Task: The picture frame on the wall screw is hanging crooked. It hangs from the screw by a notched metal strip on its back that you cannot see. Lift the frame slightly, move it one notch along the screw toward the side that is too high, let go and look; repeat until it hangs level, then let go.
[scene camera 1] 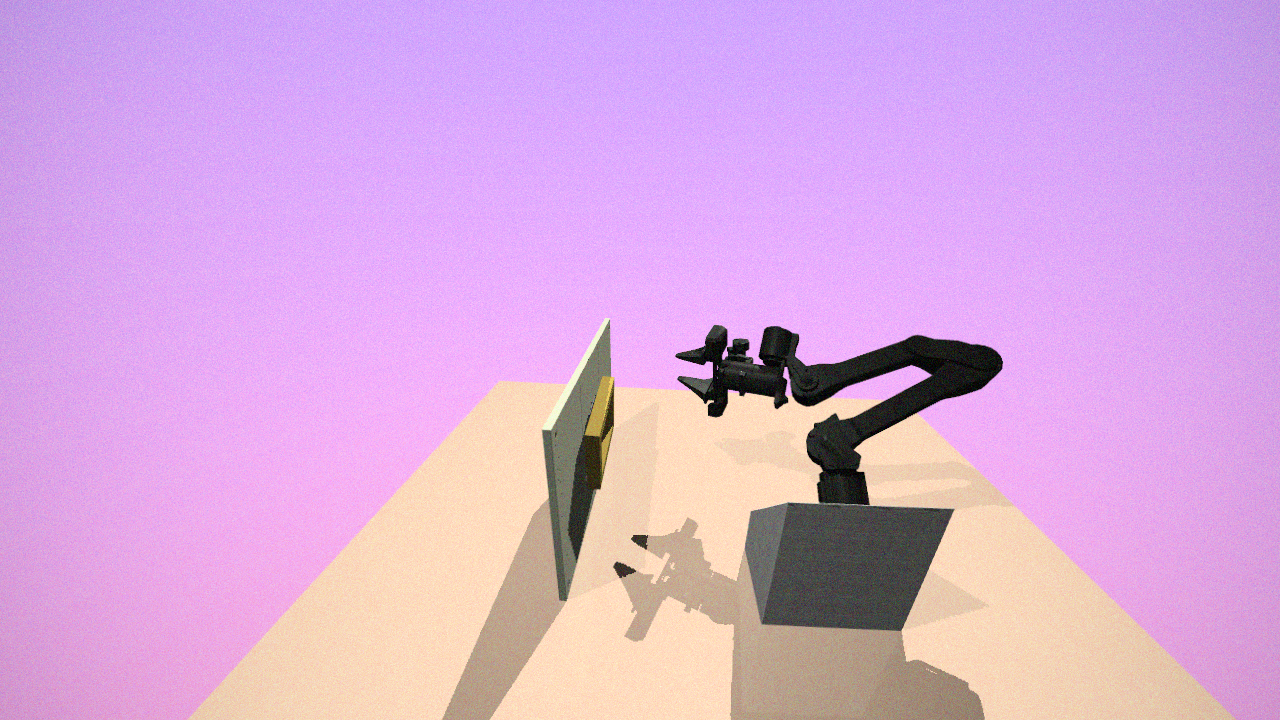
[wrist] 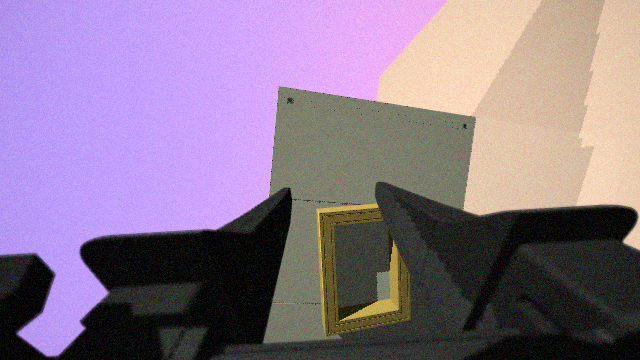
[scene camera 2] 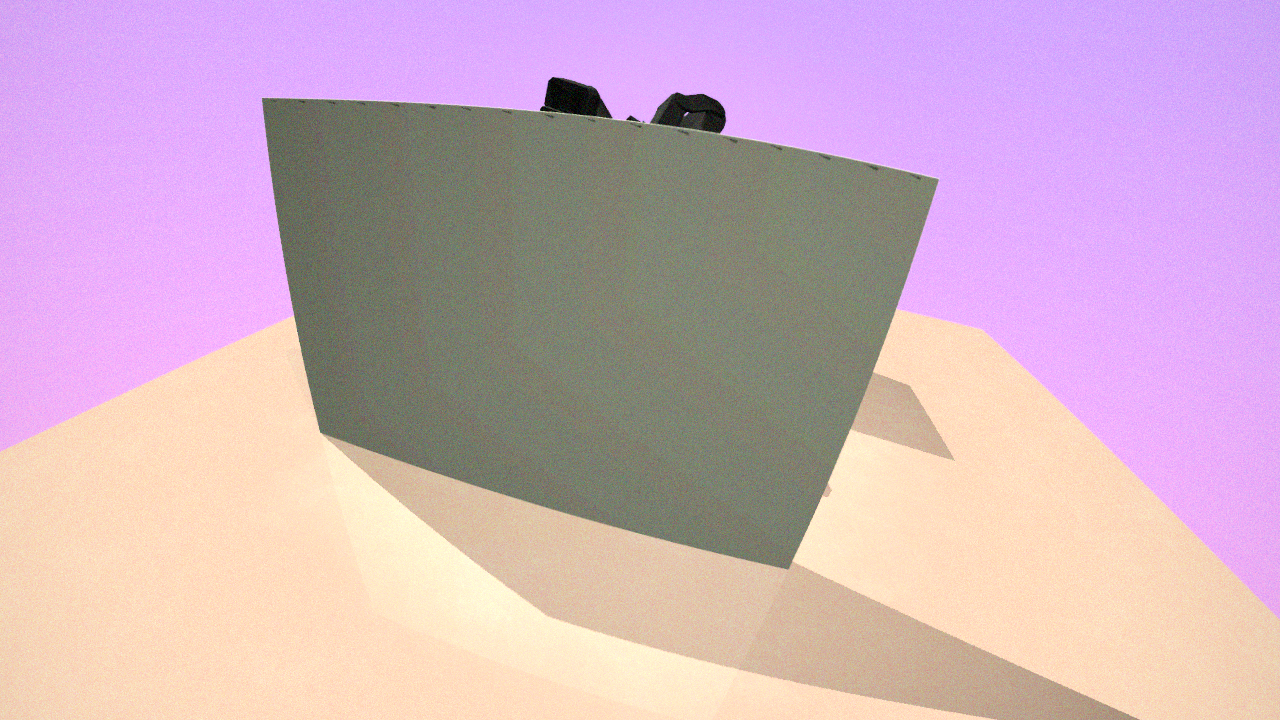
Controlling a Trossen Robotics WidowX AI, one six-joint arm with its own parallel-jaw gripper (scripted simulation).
Scene:
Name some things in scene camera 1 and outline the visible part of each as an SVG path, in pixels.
The gripper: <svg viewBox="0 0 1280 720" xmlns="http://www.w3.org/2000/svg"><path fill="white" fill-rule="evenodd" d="M722 325L714 325L706 336L705 346L675 355L678 359L703 366L706 362L713 362L713 378L699 379L678 376L677 380L704 401L704 404L707 404L708 400L714 401L708 404L708 416L715 418L722 416L727 407L728 390L739 391L739 396L745 397L746 393L751 394L752 373L756 365L753 364L753 357L746 356L746 351L750 349L749 339L733 339L733 346L727 347L728 329Z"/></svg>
A yellow picture frame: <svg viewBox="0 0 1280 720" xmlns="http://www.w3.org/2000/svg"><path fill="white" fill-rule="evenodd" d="M614 377L602 376L597 395L594 397L589 413L589 422L584 435L587 489L601 490L614 429Z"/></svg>

